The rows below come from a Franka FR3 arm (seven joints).
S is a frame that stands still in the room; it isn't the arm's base.
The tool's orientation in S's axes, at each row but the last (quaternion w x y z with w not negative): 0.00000 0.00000 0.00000 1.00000; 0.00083 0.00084 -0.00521 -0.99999; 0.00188 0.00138 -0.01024 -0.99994; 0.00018 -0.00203 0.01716 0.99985; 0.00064 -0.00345 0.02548 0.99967; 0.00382 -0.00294 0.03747 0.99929; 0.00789 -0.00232 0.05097 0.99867
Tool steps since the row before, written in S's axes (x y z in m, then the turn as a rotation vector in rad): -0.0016 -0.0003 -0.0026 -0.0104 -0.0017 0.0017; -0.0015 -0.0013 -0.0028 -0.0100 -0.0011 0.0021; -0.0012 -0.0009 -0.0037 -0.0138 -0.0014 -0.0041; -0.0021 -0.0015 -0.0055 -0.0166 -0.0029 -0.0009; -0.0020 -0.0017 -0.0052 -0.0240 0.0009 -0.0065; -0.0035 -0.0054 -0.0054 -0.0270 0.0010 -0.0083; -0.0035 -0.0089 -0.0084 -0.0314 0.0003 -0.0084
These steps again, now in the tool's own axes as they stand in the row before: 0.0016 0.0003 -0.0026 0.0104 0.0017 0.0017; 0.0015 0.0013 -0.0028 0.0100 0.0011 0.0021; 0.0012 0.0008 -0.0037 0.0138 0.0013 -0.0041; 0.0021 0.0013 -0.0055 0.0166 0.0029 -0.0009; 0.0020 0.0014 -0.0053 0.0240 -0.0012 -0.0063; 0.0035 0.0050 -0.0058 0.0271 -0.0014 -0.0081; 0.0034 0.0081 -0.0092 0.0314 -0.0007 -0.0082
